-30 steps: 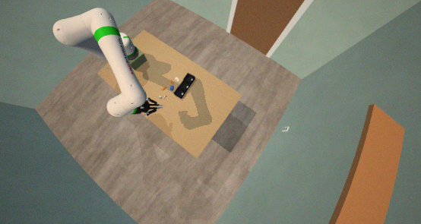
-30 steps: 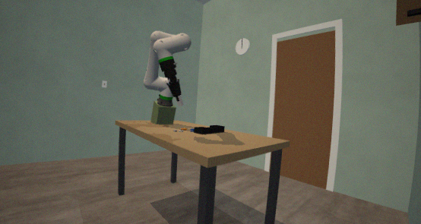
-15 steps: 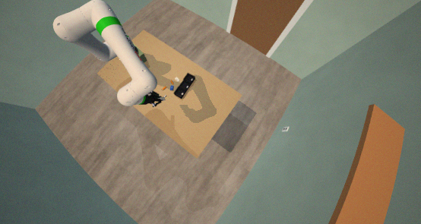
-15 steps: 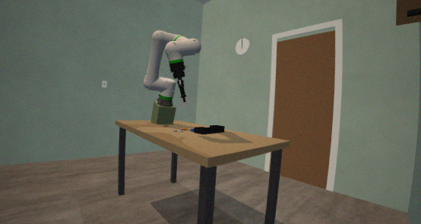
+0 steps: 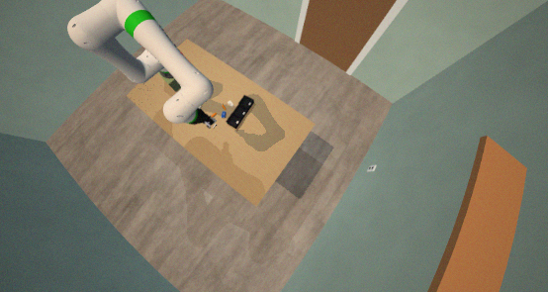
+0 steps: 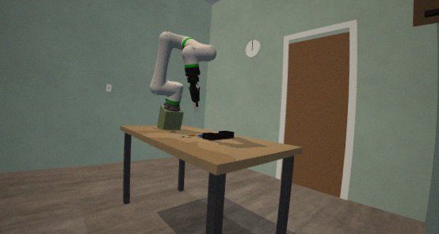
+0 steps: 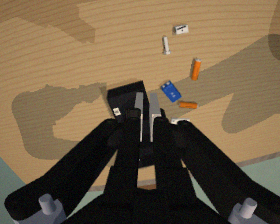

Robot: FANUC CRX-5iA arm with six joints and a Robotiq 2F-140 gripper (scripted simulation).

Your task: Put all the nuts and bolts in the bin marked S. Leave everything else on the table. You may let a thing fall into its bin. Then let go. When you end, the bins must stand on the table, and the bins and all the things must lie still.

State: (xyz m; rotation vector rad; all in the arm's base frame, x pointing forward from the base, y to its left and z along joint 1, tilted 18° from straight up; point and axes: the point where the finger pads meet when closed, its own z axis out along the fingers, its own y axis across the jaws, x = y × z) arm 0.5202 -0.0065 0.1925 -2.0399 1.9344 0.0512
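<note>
My gripper is now 20 cm to the right of the long black bin, 19 cm above it and 1 cm past it. From my hand the other things lie so: grey bolt (21 cm below, 6 cm behind, 1 cm to the right); white piece (21 cm below, 19 cm to the left, 12 cm behind); blue piece (21 cm below, 8 cm to the left, 8 cm behind).
</note>
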